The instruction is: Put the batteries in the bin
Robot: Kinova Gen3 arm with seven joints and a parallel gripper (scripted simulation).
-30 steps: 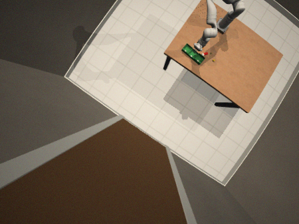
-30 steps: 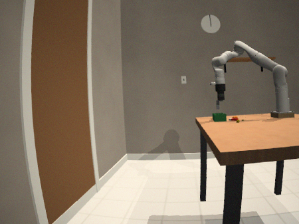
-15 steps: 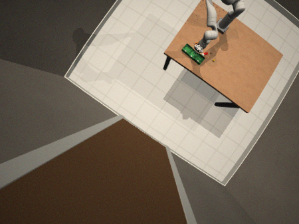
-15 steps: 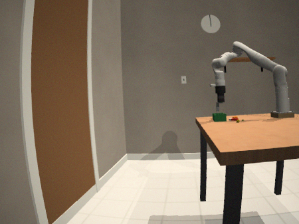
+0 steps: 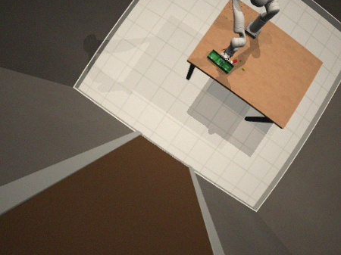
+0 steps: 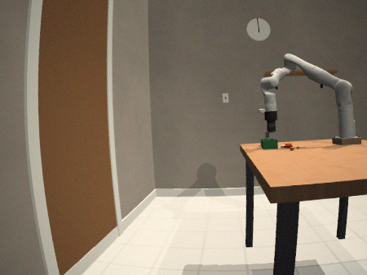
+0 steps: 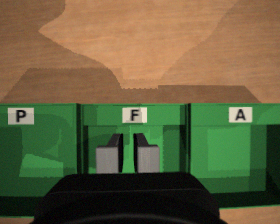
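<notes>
Right now my hand is 20 mm above the green bin strip and 10 mm past it. Round my hand: orange nine-volt battery: 120 mm behind, 40 mm to the left, 40 mm below; then orange cylindrical battery: 140 mm behind, 40 mm to the right, 40 mm below; then red thing: 100 mm to the left, 80 mm behind, 40 mm below.
</notes>
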